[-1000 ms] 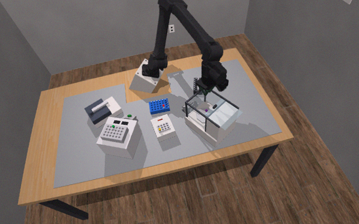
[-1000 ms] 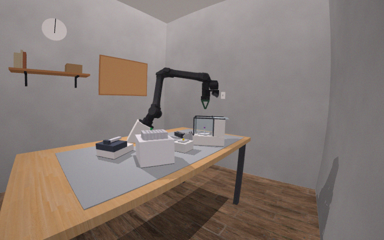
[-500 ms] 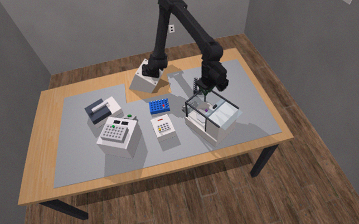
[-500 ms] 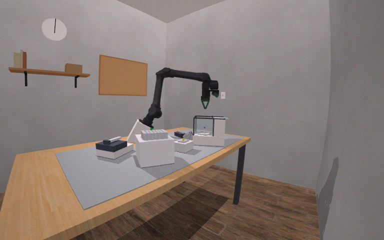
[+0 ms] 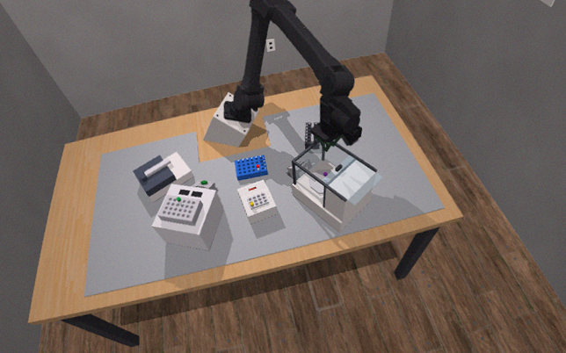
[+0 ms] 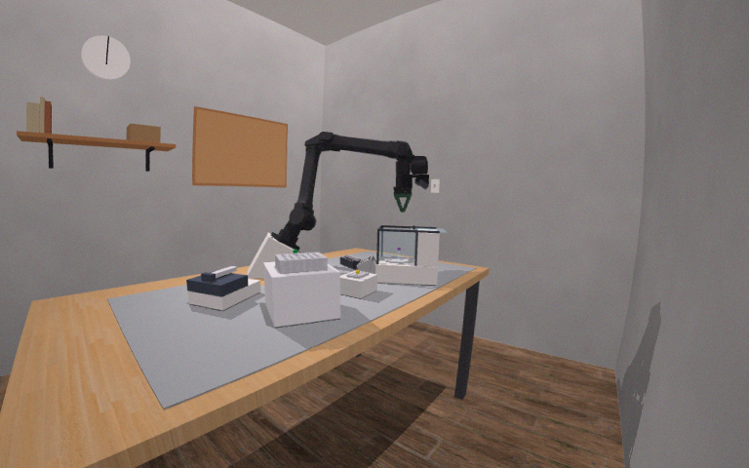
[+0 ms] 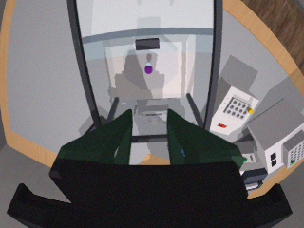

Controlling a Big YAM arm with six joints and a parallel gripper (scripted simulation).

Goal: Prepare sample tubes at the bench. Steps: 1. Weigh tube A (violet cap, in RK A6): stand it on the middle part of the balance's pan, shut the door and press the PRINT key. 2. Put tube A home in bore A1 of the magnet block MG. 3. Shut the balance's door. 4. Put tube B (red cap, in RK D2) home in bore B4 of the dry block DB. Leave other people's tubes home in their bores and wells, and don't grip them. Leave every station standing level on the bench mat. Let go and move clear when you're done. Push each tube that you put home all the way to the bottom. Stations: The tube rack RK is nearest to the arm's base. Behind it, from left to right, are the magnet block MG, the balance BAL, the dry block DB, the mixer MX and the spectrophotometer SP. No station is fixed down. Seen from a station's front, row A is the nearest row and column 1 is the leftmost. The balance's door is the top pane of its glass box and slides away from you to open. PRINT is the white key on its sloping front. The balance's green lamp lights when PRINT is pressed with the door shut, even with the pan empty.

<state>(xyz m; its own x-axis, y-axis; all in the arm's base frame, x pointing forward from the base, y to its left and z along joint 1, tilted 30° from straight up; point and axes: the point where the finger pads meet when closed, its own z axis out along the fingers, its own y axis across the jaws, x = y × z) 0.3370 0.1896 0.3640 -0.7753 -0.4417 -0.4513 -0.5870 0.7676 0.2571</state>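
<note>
Right now my hand is 7 cm above the balance door, 6 cm short of it and 5 cm to the right of it. Also, from my hand: yellow-capped tube (28 cm to the right, 22 cm below, 6 cm ahead); then dry block (27 cm to the right, 25 cm below, 1 cm ahead); then magnet block (31 cm behind, 26 cm below, 2 cm to the right).
</note>
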